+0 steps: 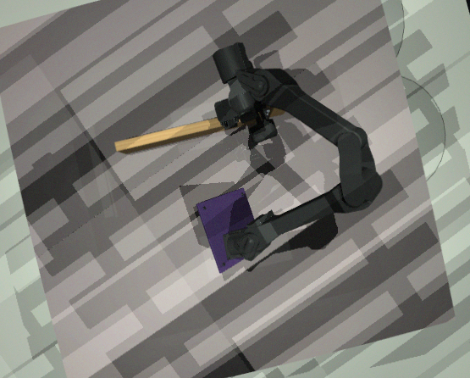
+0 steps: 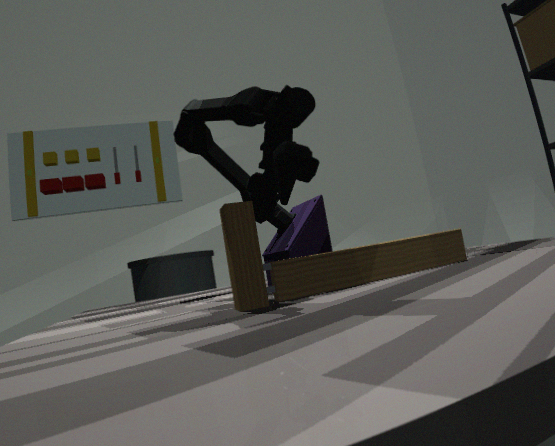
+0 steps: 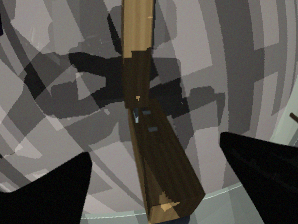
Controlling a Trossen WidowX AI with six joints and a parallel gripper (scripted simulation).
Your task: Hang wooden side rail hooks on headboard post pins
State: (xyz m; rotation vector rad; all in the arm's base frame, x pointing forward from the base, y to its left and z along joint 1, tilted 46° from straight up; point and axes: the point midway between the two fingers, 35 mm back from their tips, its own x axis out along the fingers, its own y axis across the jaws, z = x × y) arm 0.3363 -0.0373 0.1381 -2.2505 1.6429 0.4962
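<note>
My gripper tip is now 70 mm to the left of the headboard post, 70 mm above it and 20 mm short of it.
</note>
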